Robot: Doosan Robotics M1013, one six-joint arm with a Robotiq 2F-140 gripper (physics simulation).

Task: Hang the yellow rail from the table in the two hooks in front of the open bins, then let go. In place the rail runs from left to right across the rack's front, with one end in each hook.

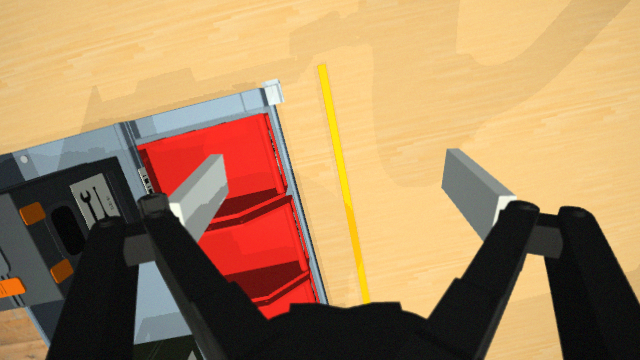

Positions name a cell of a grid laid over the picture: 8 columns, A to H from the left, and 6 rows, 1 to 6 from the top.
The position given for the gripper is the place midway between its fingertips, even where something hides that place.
Note:
In view: the gripper (E3), a yellow rail (E2), a red bin (D3), a red bin (D5) and a red bin (D5).

